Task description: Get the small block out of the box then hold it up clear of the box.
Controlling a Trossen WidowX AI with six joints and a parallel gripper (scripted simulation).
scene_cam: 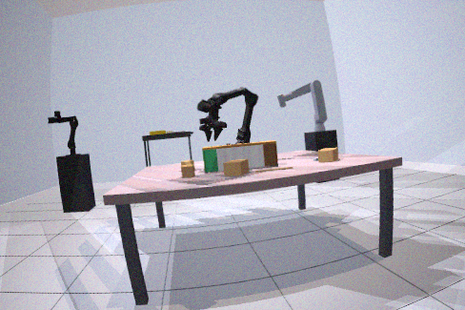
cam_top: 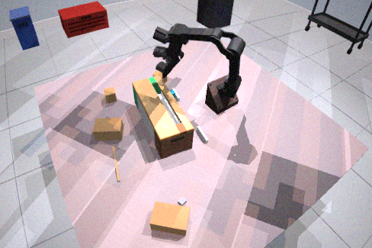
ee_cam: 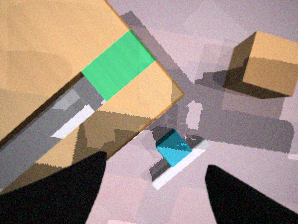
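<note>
Right now the cyan block is 14 cm below my gripper tip and 3 cm behind it. From my gripper tip the other things lie so: thin stick 39 cm ahead, 22 cm to the left, 15 cm below; tiny grey cube 51 cm to the left, 26 cm ahead, 15 cm below; tan cube 15 cm to the right, 13 cm below, 5 cm behind.
</note>
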